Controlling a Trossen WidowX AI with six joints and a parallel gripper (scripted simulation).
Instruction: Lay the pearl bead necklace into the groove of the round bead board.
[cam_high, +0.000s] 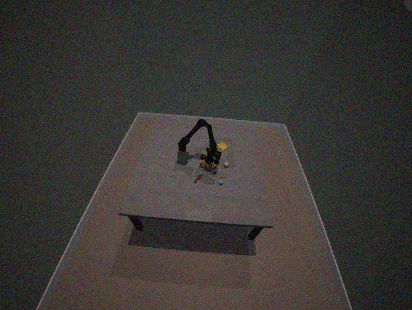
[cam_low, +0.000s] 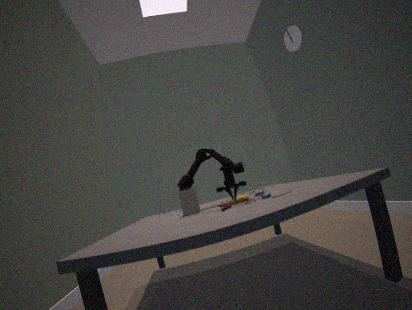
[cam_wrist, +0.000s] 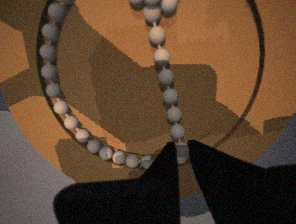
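The grey flat piece lies 13 cm ahead of my gripper tip, 9 cm to the right of it and 2 cm below it. Round my gripper tip: red tool 17 cm to the right, 7 cm behind, 1 cm below; bluish piece 19 cm to the right, 14 cm ahead, 1 cm below; yellow object 32 cm to the left, 11 cm ahead, 2 cm below.
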